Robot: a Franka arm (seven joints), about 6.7 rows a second.
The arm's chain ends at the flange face. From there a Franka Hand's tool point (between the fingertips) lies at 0.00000 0.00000 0.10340 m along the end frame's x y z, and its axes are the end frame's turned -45 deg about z.
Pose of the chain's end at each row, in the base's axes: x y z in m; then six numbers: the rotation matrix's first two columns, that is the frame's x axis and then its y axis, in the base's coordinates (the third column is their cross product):
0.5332, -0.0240, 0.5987, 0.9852, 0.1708, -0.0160, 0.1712, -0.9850, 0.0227
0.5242, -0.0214, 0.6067, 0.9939, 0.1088, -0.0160, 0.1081, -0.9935, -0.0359
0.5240, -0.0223, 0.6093, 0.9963, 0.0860, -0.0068, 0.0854, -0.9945, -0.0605
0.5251, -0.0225, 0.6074, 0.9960, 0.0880, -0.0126, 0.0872, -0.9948, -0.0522
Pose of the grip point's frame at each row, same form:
0.5320, -0.0266, 0.4953, 0.5756, 0.8173, -0.0274, 0.8177, -0.5757, 0.0047
0.5222, -0.0179, 0.5034, 0.6264, 0.7794, 0.0141, 0.7792, -0.6256, -0.0367
0.5228, -0.0161, 0.5061, 0.6441, 0.7640, 0.0380, 0.7649, -0.6424, -0.0476
0.5233, -0.0172, 0.5042, 0.6426, 0.7657, 0.0280, 0.7659, -0.6412, -0.0458

